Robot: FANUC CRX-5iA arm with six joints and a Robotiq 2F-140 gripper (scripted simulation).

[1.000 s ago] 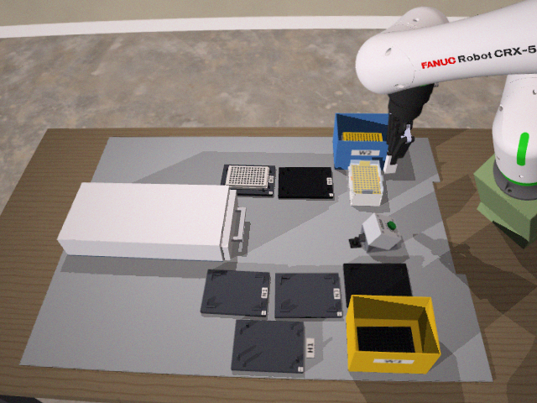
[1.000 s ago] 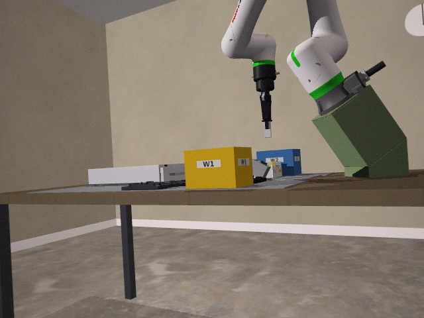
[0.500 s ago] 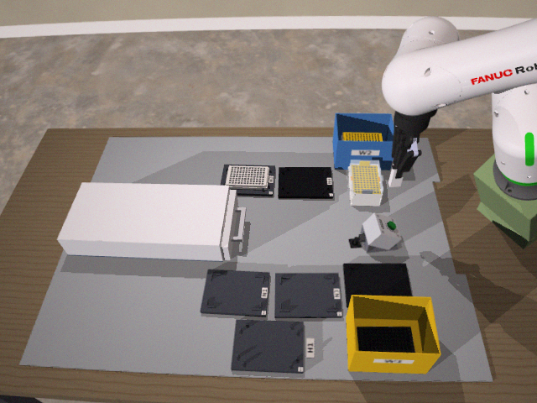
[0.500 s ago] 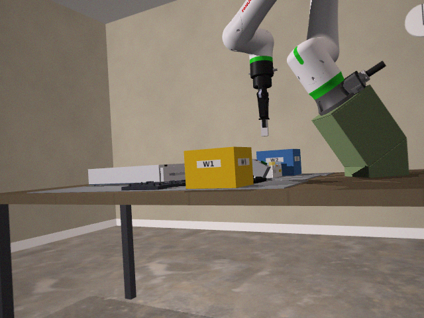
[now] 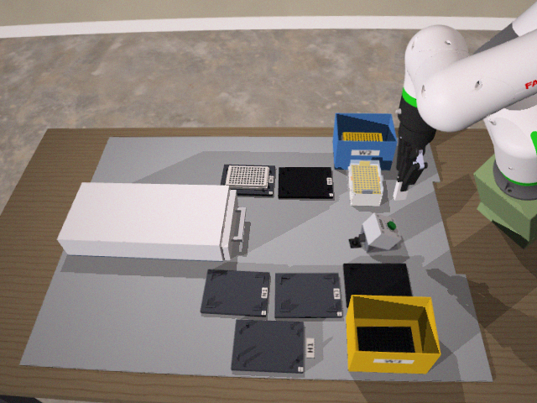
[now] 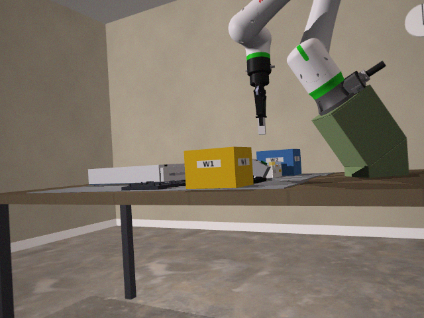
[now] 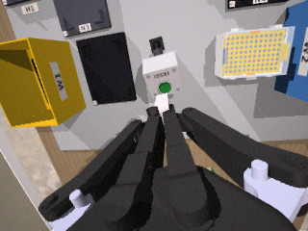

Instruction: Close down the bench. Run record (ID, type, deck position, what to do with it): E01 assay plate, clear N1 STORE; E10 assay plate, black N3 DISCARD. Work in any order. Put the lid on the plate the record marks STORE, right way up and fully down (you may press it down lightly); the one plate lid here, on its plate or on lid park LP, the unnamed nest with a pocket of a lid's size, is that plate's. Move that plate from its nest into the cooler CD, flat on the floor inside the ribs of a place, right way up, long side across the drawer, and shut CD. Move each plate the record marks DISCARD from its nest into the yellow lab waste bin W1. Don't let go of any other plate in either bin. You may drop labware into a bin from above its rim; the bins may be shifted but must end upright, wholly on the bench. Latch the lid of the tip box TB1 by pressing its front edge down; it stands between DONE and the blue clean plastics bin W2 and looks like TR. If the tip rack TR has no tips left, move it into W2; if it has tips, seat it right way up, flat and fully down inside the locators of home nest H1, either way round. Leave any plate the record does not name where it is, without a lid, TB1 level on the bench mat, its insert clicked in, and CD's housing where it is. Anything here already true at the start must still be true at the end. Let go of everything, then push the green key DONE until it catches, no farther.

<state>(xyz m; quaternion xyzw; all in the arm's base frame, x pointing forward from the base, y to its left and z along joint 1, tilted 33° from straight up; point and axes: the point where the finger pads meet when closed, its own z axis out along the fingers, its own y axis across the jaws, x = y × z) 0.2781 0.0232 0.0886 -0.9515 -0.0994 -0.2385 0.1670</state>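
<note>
My gripper is now 140 mm above the green DONE key. Also, from my hand: black lid park: 200 mm below, 150 mm to the left, 20 mm ahead; then tip box TB1: 170 mm to the right, 170 mm below, 70 mm ahead; then nest N3: 210 mm to the left, 200 mm below, 190 mm ahead.
</note>
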